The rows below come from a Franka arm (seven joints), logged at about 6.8 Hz.
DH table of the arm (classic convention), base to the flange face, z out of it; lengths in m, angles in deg. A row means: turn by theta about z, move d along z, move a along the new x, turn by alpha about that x. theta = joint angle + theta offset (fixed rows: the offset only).
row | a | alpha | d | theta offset
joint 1 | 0 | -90 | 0.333 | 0
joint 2 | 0 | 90 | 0 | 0
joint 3 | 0.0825 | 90 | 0.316 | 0
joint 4 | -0.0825 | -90 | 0 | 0
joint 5 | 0 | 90 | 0.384 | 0
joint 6 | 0.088 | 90 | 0 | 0
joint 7 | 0 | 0 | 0.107 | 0
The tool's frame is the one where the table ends.
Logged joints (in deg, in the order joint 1, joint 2, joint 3, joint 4, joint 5, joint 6, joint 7), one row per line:
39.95 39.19 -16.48 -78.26 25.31 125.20 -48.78
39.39 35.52 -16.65 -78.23 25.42 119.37 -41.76
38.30 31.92 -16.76 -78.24 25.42 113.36 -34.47
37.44 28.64 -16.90 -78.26 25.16 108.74 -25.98
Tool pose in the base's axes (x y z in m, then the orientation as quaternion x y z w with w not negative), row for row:
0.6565 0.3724 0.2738 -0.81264 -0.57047 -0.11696 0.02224
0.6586 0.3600 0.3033 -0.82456 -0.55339 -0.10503 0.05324
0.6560 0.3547 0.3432 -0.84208 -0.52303 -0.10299 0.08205
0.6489 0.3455 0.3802 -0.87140 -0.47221 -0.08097 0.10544
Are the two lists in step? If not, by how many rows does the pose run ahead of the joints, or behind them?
The pose runs 2 rows behind the joints: the pose in row i belongs to the joints in row i - 2.
